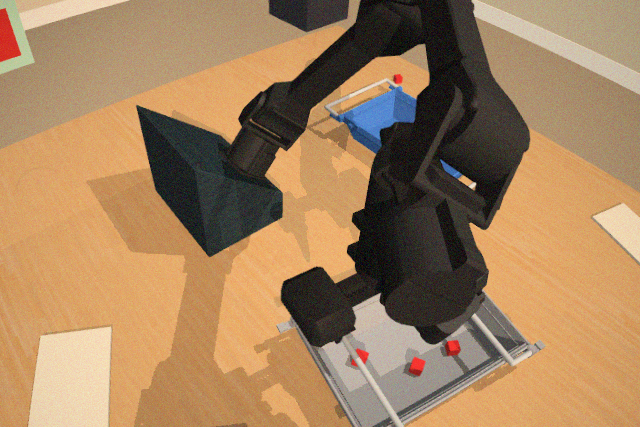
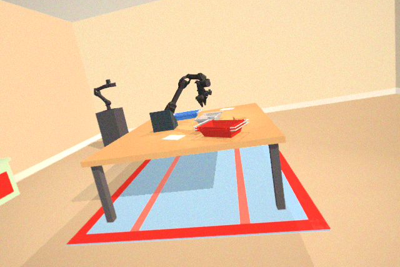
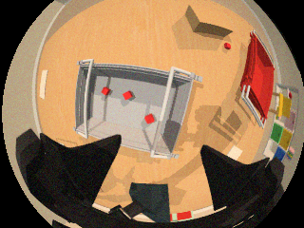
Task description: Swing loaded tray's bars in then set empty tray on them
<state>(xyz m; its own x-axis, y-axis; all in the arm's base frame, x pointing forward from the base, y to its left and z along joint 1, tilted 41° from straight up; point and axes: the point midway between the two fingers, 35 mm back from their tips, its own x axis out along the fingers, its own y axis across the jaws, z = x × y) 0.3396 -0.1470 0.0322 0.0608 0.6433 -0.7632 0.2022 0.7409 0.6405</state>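
My gripper tip is now 44 cm to the right of the blue tray, 25 cm past it and 11 cm above it.
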